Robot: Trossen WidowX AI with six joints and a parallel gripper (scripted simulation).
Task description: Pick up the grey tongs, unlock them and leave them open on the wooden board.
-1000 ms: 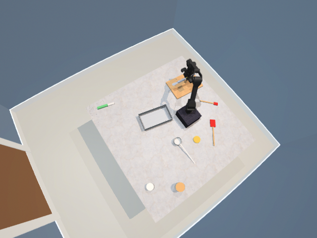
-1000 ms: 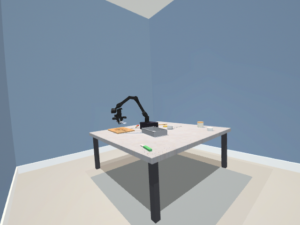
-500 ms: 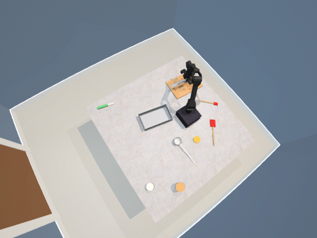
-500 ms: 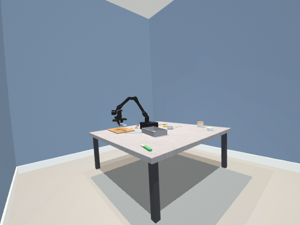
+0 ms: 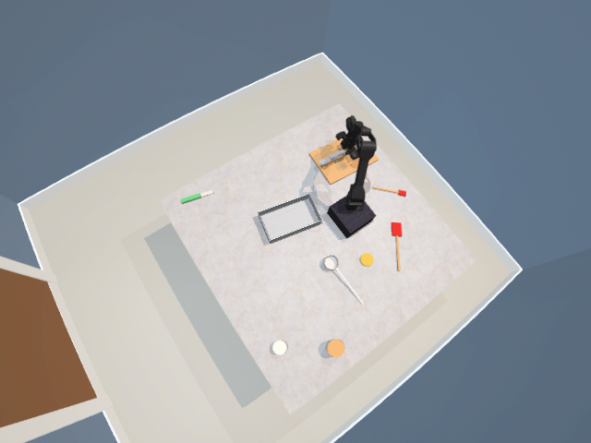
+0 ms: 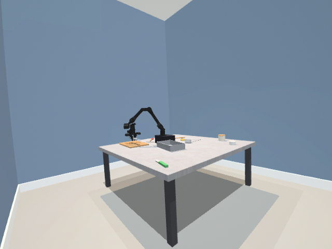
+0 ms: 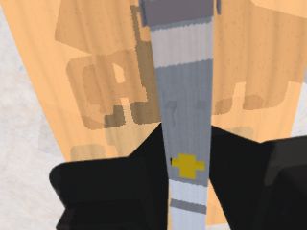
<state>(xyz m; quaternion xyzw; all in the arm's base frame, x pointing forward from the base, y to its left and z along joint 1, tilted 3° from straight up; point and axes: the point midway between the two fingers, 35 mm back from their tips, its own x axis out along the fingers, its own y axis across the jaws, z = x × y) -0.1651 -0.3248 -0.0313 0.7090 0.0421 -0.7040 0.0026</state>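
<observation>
My gripper tip is now 40 mm below the yellow lock tab. Round my gripper tip: yellow disc: 610 mm to the left, 210 mm ahead, 30 mm below; wooden board: 40 mm below; grey roasting tin: 490 mm ahead, 220 mm to the left, 20 mm below.
</observation>
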